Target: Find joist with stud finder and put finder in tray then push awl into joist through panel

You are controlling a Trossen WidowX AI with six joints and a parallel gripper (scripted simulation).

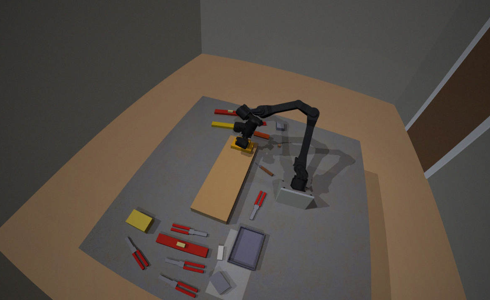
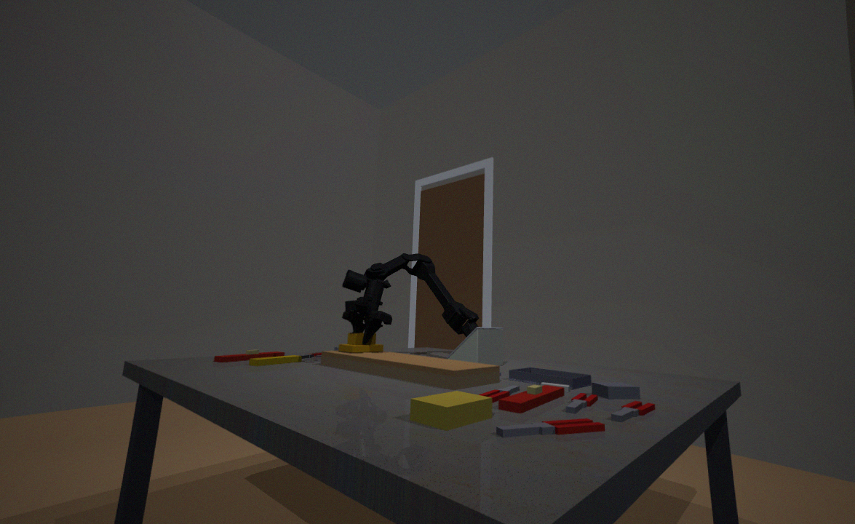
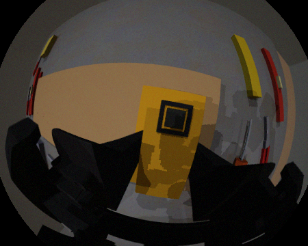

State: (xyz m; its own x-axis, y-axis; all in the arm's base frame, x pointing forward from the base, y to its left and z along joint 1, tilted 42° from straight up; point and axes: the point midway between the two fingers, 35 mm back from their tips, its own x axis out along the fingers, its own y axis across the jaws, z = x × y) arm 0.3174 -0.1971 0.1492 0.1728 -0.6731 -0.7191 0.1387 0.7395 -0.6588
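Right now the grey tray is 550 mm to the left of my gripper tip, 130 mm behind it and 50 mm below it. From my gripper tip the other things lie so: yellow stud finder (20 mm above, 10 mm ahead); yellow bar (190 mm to the right, 150 mm ahead, 60 mm below); awl (140 mm behind, 100 mm to the left, 60 mm below).
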